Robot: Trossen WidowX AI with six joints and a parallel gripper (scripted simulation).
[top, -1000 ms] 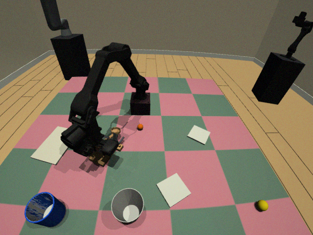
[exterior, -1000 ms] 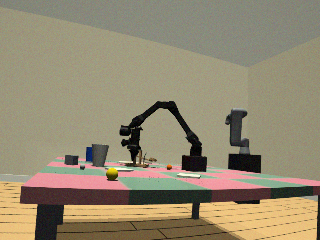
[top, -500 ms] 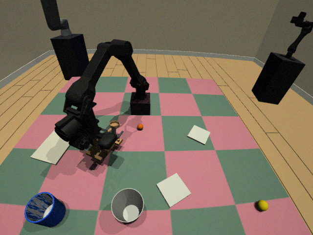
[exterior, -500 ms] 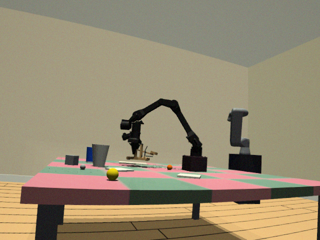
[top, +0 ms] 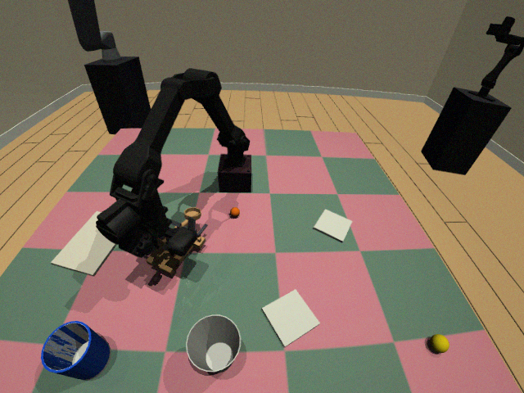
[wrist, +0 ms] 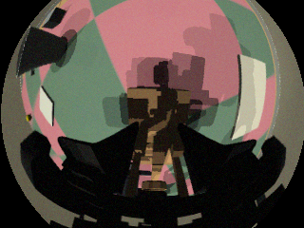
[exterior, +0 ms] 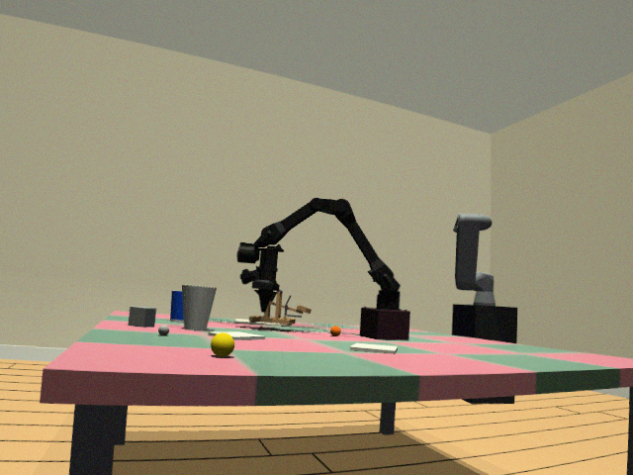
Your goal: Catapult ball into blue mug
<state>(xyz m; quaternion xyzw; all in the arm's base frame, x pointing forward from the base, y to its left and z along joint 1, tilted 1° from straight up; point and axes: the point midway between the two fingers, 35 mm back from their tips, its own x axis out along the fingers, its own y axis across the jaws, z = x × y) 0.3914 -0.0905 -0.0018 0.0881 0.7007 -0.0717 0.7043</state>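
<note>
Now: the orange ball 210 mm behind my gripper tip, 130 mm to the left of it and 40 mm below it. Round my gripper tip: blue mug: 270 mm ahead, 70 mm to the right, 30 mm below; then grey cup: 200 mm ahead, 200 mm to the left, 20 mm below; then wooden catapult: 70 mm behind, 30 mm to the left, 20 mm above.
</note>
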